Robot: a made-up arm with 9 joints.
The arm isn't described. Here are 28 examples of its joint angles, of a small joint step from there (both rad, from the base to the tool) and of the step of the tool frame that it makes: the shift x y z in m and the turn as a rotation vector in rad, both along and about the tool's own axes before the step.
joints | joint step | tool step
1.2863 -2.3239 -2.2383 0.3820 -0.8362 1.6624 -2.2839 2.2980 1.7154 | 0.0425 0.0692 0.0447 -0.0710 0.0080 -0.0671 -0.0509 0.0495 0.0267 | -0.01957 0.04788 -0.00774 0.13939 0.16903 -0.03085
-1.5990 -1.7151 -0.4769 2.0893 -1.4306 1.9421 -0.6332 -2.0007 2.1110 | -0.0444 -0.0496 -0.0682 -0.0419 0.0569 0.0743 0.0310 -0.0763 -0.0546 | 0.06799 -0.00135 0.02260 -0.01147 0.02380 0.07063
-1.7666 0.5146 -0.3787 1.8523 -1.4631 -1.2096 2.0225 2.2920 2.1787 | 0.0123 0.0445 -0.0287 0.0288 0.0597 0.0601 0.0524 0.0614 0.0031 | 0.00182 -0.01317 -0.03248 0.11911 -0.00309 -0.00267
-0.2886 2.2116 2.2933 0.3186 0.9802 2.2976 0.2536 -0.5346 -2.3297 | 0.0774 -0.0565 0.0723 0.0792 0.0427 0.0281 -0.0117 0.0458 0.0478 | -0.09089 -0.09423 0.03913 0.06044 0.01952 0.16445
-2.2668 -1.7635 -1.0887 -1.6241 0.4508 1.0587 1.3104 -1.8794 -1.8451 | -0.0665 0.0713 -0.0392 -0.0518 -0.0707 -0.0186 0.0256 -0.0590 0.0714 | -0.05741 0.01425 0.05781 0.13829 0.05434 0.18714
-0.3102 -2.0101 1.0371 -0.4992 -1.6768 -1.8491 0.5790 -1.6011 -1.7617 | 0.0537 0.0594 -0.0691 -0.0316 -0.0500 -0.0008 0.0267 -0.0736 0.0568 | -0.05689 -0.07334 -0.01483 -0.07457 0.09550 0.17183
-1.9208 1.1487 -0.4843 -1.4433 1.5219 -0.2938 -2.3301 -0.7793 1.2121 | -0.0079 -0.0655 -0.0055 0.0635 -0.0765 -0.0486 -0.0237 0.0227 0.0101 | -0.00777 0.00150 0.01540 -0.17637 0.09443 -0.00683
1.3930 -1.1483 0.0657 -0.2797 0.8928 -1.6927 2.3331 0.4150 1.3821 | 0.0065 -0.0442 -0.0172 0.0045 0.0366 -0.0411 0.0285 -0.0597 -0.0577 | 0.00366 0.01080 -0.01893 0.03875 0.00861 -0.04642
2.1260 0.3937 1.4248 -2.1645 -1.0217 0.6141 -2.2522 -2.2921 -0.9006 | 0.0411 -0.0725 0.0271 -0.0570 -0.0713 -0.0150 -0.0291 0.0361 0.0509 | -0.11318 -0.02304 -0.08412 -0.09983 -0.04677 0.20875
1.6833 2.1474 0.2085 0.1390 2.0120 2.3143 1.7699 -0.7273 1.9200 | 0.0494 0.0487 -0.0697 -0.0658 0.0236 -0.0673 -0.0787 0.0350 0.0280 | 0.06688 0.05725 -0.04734 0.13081 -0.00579 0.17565
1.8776 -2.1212 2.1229 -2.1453 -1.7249 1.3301 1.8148 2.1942 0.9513 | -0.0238 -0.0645 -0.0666 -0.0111 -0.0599 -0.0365 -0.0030 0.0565 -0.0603 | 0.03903 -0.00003 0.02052 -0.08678 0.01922 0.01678
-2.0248 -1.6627 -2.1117 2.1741 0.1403 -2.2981 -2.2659 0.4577 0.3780 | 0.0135 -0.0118 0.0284 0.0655 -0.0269 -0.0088 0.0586 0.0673 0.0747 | -0.01189 -0.03680 -0.03018 -0.09758 0.12874 0.03437
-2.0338 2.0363 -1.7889 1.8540 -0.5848 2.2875 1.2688 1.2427 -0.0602 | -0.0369 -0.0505 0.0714 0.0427 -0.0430 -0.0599 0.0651 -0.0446 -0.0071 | -0.02453 0.00315 0.01985 -0.02819 -0.03777 -0.02412
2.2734 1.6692 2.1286 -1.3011 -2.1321 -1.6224 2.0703 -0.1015 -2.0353 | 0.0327 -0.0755 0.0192 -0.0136 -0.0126 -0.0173 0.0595 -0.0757 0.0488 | 0.02635 0.04096 0.00975 -0.01283 -0.01365 -0.04860
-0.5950 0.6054 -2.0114 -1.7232 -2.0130 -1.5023 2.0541 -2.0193 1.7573 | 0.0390 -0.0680 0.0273 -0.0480 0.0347 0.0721 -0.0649 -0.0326 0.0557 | 0.02604 -0.01333 -0.03625 0.06264 -0.06486 0.15496
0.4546 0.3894 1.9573 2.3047 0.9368 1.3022 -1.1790 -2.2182 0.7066 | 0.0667 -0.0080 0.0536 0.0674 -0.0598 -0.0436 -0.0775 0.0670 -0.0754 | -0.00900 -0.03997 0.02116 0.15492 -0.00020 -0.15119
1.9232 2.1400 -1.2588 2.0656 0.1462 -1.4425 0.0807 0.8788 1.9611 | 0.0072 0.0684 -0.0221 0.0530 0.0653 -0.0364 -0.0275 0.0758 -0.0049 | 0.03991 -0.00320 -0.00612 0.00471 0.01616 0.08119
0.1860 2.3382 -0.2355 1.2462 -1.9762 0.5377 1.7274 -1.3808 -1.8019 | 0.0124 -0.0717 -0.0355 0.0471 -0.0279 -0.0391 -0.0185 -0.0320 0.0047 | -0.01233 -0.02752 -0.02293 -0.05539 0.00888 0.05428
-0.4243 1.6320 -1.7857 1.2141 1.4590 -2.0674 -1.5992 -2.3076 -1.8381 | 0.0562 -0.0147 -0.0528 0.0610 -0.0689 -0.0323 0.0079 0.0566 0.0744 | -0.01842 0.00349 -0.08029 -0.11127 -0.09378 0.13426
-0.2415 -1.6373 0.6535 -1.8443 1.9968 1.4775 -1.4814 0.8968 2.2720 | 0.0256 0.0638 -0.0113 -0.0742 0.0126 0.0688 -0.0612 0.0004 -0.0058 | 0.03597 -0.03628 -0.00756 0.03047 0.04587 0.10060
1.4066 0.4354 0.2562 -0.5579 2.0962 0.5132 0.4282 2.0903 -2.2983 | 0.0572 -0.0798 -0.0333 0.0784 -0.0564 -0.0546 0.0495 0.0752 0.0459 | -0.01986 -0.00387 -0.08929 -0.09690 -0.09642 0.11880
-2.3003 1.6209 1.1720 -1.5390 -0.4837 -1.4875 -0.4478 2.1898 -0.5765 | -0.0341 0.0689 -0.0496 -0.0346 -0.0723 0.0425 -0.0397 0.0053 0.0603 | 0.00168 0.01507 -0.06689 -0.11023 -0.07153 0.03403
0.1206 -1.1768 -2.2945 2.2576 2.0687 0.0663 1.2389 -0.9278 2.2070 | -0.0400 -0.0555 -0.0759 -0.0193 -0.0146 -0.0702 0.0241 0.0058 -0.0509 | 0.04958 -0.03248 0.00797 -0.03486 -0.10299 -0.08094
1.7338 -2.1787 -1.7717 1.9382 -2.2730 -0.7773 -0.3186 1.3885 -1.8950 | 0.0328 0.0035 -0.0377 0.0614 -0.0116 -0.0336 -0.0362 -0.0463 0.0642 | -0.01201 -0.00706 0.00279 0.01274 0.00654 0.08247
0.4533 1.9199 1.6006 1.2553 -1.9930 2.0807 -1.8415 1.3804 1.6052 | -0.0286 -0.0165 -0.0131 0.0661 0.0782 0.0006 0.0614 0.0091 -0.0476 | 0.00239 0.00783 -0.04678 0.13029 0.07896 -0.00161
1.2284 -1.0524 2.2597 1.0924 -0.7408 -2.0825 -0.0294 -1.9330 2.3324 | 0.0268 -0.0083 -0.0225 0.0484 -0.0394 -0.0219 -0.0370 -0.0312 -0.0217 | 0.02489 -0.00804 -0.01817 0.00121 -0.05914 0.00808
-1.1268 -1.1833 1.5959 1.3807 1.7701 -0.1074 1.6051 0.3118 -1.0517 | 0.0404 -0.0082 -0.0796 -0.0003 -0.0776 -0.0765 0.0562 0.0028 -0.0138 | 0.03384 0.01289 0.01630 -0.04416 0.10367 -0.08845
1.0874 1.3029 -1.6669 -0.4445 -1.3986 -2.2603 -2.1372 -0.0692 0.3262 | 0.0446 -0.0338 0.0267 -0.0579 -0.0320 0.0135 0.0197 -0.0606 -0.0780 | 0.00130 -0.02058 0.00662 0.01674 0.00024 -0.12720
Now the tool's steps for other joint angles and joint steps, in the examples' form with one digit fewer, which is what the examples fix.
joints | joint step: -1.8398 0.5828 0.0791 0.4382 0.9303 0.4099 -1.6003 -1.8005 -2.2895 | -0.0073 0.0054 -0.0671 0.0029 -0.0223 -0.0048 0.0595 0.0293 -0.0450
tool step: -0.0128 -0.0409 0.1009 0.1093 0.0884 0.0129
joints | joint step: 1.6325 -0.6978 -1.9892 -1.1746 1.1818 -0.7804 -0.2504 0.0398 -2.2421 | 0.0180 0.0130 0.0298 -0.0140 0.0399 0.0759 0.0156 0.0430 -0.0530
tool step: -0.0238 -0.0415 -0.0326 0.0639 -0.1148 0.0101
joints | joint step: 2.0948 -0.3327 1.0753 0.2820 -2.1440 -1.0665 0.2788 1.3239 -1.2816 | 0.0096 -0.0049 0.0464 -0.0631 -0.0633 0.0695 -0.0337 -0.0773 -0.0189
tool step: 0.0005 0.0132 0.0109 0.0198 0.0623 -0.0126
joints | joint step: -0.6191 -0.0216 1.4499 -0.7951 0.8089 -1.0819 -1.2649 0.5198 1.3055 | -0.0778 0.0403 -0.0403 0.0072 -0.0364 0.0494 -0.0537 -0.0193 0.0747
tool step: -0.0865 0.0255 -0.0396 0.0801 0.0734 0.0286
